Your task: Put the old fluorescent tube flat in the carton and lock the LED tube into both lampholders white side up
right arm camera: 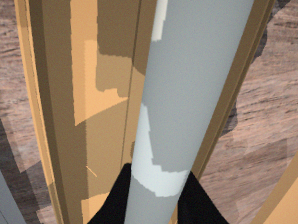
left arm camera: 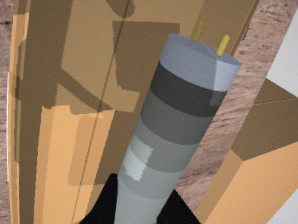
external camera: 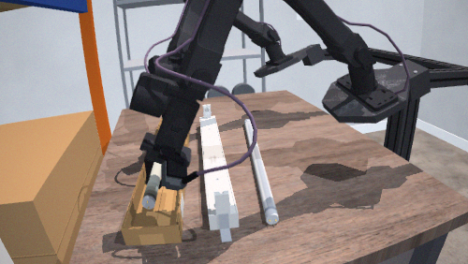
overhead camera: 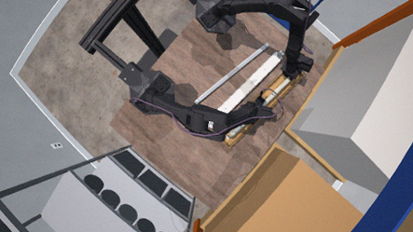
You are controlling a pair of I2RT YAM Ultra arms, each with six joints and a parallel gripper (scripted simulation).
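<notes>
Right now the carton is 12 cm to the left of my right hand, 6 cm below it and 2 cm ahead of it. The rest, counted from my right hand: old fluorescent tube 12 cm to the left, 2 cm ahead; LED tube 23 cm behind, 17 cm to the left, 7 cm below; grey light fixture 13 cm to the left, 11 cm behind, 2 cm below.
</notes>
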